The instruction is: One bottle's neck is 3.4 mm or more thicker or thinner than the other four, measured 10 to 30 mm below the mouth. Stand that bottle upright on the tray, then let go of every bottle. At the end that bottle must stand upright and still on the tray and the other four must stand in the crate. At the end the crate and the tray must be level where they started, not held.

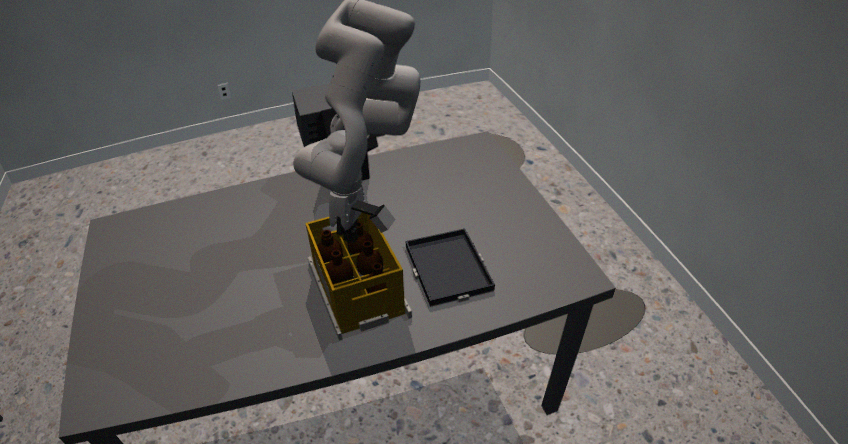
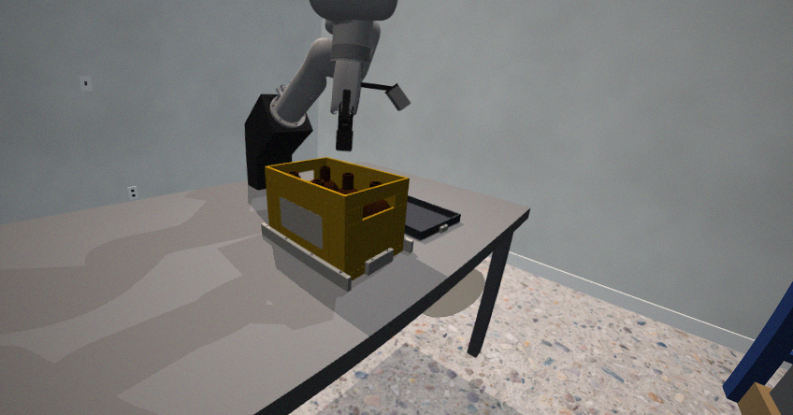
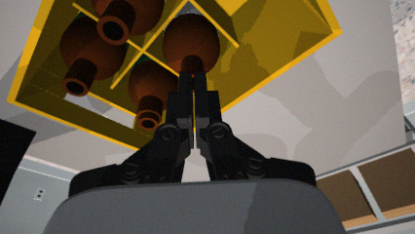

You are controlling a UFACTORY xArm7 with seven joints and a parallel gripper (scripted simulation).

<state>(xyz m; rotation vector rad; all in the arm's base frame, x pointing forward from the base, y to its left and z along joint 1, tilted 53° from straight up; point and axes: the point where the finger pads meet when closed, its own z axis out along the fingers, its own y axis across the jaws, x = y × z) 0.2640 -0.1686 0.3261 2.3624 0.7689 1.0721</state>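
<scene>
The yellow crate is 160 mm below my hand, 40 mm behind it and 20 mm to the left of it. The rest, counted from my hand: black tray 280 mm to the left, 240 mm below, 50 mm ahead.
</scene>
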